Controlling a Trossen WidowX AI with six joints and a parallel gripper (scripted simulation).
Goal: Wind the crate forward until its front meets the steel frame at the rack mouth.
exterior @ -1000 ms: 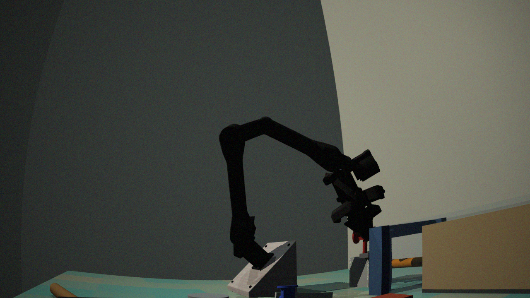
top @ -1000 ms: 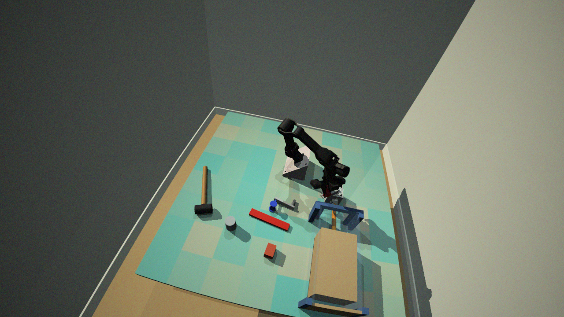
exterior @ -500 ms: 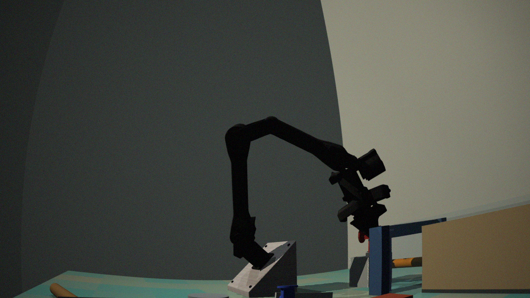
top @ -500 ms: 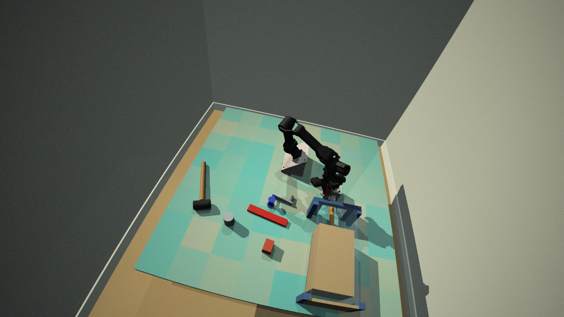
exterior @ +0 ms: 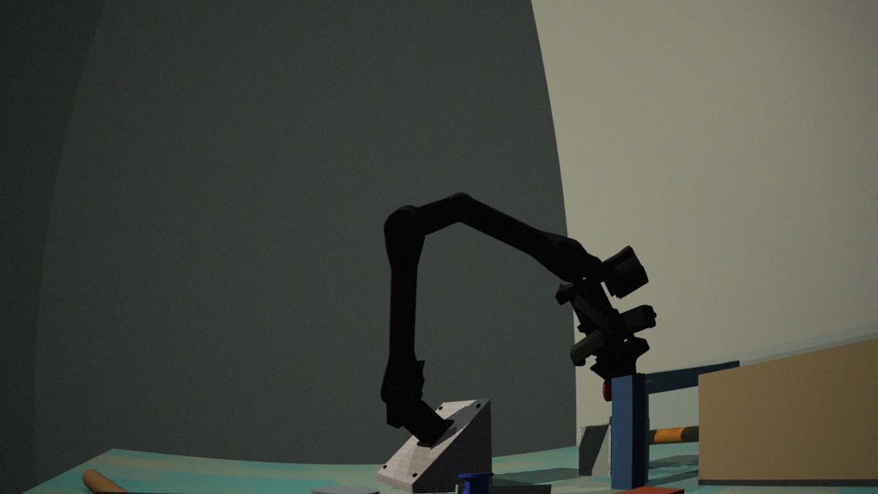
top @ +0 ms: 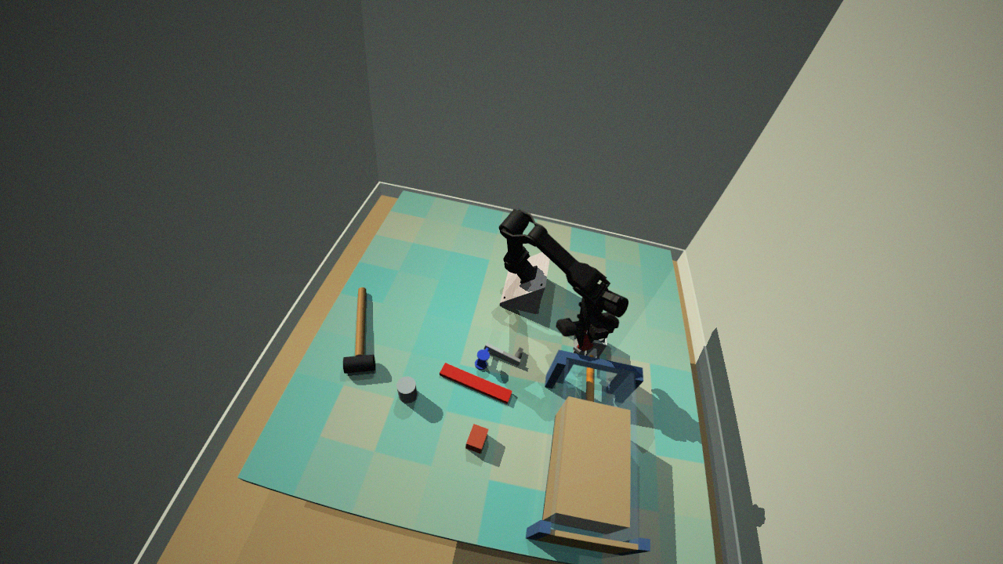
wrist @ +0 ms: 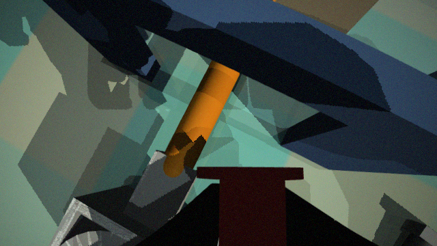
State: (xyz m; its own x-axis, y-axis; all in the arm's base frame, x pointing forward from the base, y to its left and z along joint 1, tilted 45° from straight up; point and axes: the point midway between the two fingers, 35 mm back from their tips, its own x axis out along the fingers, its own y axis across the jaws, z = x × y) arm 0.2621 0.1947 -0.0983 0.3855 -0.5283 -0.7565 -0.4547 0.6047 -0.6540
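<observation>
Right now the winch handle is 5 cm behind my gripper tip, 3 cm below it and 1 cm to the left of it. Round my gripper tip: red knob 2 cm behind, 1 cm to the right; then blue steel frame 6 cm ahead, 5 cm to the left, 3 cm below; then grey winch 12 cm behind, 10 cm below, 3 cm to the left.
</observation>
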